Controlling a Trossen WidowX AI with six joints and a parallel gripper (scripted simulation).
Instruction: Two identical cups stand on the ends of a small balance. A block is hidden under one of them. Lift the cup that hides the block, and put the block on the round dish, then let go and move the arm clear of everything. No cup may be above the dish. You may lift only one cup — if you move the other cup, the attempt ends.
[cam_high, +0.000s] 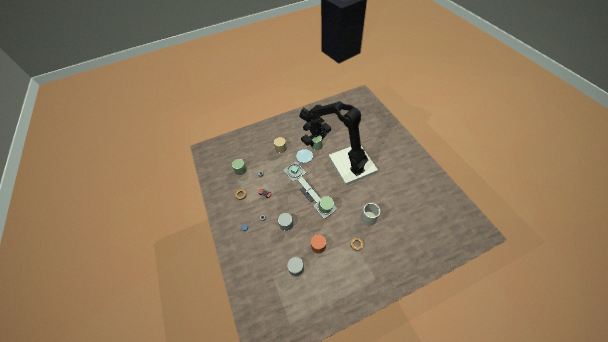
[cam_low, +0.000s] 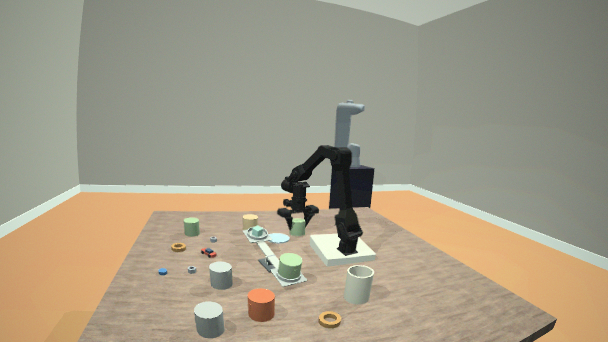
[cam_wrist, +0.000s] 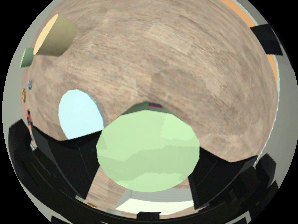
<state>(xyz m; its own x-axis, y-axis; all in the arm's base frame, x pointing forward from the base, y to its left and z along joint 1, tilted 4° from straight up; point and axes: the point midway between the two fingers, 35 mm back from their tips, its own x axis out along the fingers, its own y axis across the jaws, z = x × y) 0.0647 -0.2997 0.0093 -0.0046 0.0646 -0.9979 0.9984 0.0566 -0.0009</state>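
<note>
Now: the mint block 24 cm ahead of my gripper tip, 12 cm to the left of it and 6 cm above it. From my gripper tip the other things lie so: round light-blue dish 11 cm ahead, 2 cm to the left, 3 cm below; tan cup 19 cm ahead, 14 cm to the right, 1 cm above; small balance 23 cm ahead, 24 cm to the left, 1 cm above.
</note>
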